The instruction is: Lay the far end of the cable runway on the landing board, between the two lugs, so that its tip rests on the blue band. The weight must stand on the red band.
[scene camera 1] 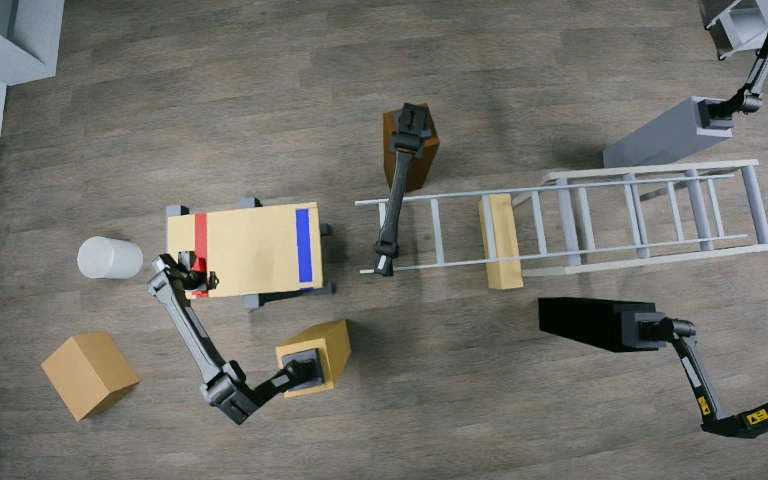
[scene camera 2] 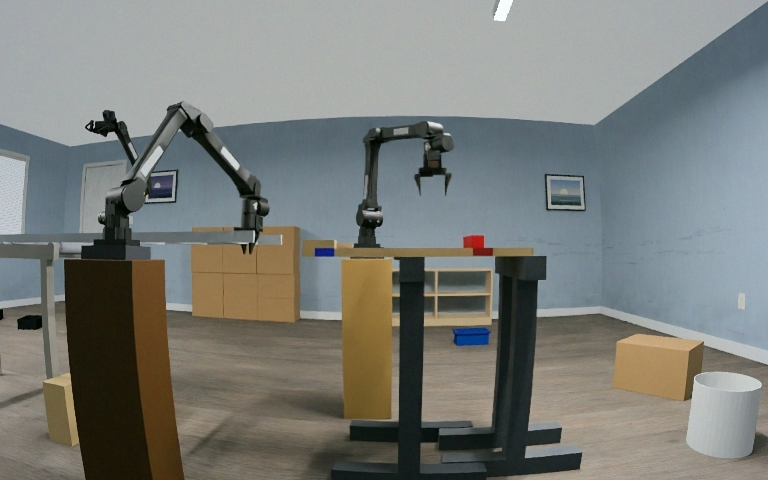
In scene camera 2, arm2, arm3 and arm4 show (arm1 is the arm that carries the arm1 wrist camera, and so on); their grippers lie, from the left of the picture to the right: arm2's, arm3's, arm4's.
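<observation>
The cable runway (scene camera 1: 453,195) (scene camera 2: 192,238) lies on a pale frame, its free end apart from the landing board (scene camera 1: 254,249) (scene camera 2: 441,251). Arm3's gripper (scene camera 2: 247,249) is shut on the runway near that end; in scene camera 1 the middle arm's gripper (scene camera 1: 384,268) is there. The blue band (scene camera 1: 304,246) (scene camera 2: 324,251) is bare. The red weight (scene camera 2: 473,241) stands on the red band (scene camera 1: 201,232) (scene camera 2: 482,251). Arm4's gripper (scene camera 2: 433,186) is open above the board. Arm2's gripper (scene camera 2: 91,126) is raised, its fingers unclear. One lug (scene camera 2: 320,243) shows at the board's end; the other is unclear.
The pale frame (scene camera 1: 750,210) (scene camera 2: 48,305) stands under the runway. A tan block (scene camera 1: 502,274) (scene camera 2: 59,410) is on the floor below. Arm pedestals (scene camera 1: 589,322) (scene camera 2: 365,339) stand around. A white bin (scene camera 1: 110,258) (scene camera 2: 723,416) and a carton (scene camera 1: 90,373) (scene camera 2: 651,367) stand beyond the board.
</observation>
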